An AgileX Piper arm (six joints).
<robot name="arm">
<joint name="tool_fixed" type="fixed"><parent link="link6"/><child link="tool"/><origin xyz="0 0 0" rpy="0 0 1.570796"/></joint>
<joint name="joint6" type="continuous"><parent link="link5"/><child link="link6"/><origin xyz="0 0.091 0" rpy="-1.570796 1.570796 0"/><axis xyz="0 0 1"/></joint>
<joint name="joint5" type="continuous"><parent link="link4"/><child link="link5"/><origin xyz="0 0 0" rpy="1.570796 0 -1.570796"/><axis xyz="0 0 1"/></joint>
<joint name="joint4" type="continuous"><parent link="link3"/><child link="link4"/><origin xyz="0.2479 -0.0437 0" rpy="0.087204 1.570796 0"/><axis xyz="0 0 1"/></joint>
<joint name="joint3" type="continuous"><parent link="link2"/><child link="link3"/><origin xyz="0.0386 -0.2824 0" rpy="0 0 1.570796"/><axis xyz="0 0 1"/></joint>
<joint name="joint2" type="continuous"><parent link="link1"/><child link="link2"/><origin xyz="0 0 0" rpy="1.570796 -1.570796 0"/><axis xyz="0 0 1"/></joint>
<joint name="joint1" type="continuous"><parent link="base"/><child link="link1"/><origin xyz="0 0 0.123" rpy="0 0 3.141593"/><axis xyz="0 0 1"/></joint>
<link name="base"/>
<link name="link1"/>
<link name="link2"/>
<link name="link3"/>
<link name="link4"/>
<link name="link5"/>
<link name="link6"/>
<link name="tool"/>
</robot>
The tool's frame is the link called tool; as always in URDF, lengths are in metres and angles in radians. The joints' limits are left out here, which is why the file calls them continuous.
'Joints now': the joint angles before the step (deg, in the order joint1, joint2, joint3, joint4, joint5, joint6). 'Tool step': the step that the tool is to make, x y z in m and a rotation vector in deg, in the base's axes. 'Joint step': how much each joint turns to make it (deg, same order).
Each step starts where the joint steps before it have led.
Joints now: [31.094, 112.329, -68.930, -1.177, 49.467, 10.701]
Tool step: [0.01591, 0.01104, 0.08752, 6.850, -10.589, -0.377]
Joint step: [0.114, -7.211, -10.050, 0.453, 4.658, 0.200]
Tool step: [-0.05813, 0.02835, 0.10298, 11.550, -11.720, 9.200]
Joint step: [8.334, -13.511, -3.614, 3.392, 0.921, -1.784]
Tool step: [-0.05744, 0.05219, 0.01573, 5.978, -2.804, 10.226]
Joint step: [12.863, -1.959, -0.002, 0.542, -4.403, 2.863]
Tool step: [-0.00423, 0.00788, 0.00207, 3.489, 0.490, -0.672]
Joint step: [1.132, 0.117, 0.002, 1.239, -2.718, 2.022]
